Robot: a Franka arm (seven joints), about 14 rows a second.
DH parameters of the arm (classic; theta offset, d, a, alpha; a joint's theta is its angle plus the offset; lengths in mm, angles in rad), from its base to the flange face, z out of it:
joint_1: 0 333 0 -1.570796
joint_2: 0 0 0 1.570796
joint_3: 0 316 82.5 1.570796
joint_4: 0 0 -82.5 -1.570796
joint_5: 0 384 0 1.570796
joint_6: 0 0 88 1.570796
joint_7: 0 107 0 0
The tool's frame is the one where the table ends.
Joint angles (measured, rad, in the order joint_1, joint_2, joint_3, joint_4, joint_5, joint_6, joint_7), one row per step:
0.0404 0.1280 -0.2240 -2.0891 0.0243 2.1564 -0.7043
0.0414 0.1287 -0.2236 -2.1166 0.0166 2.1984 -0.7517
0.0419 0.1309 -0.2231 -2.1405 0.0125 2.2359 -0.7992
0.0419 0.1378 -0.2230 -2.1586 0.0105 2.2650 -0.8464
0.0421 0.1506 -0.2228 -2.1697 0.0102 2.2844 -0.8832
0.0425 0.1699 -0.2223 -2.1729 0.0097 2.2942 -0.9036
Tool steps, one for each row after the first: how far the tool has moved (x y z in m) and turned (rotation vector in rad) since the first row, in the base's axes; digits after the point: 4 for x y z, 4 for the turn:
-0.0030 0.0007 -0.0089 -0.0066 -0.0121 0.0532
-0.0056 0.0013 -0.0173 -0.0106 -0.0222 0.1042
-0.0078 0.0015 -0.0264 -0.0125 -0.0252 0.1528
-0.0091 0.0018 -0.0363 -0.0128 -0.0200 0.1904
-0.0092 0.0022 -0.0472 -0.0127 -0.0068 0.2122

